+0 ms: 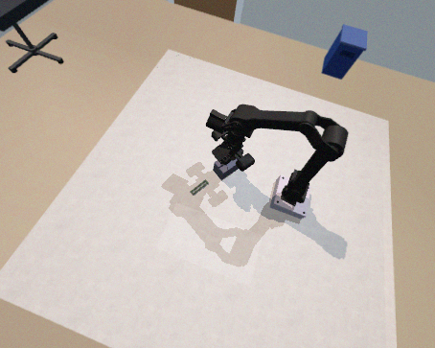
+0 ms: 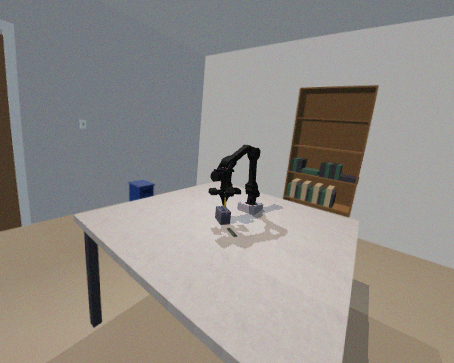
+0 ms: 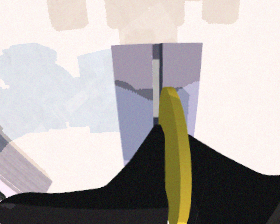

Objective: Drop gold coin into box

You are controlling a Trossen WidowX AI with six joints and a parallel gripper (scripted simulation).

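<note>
The gold coin lies 20 mm above my gripper tip.
</note>
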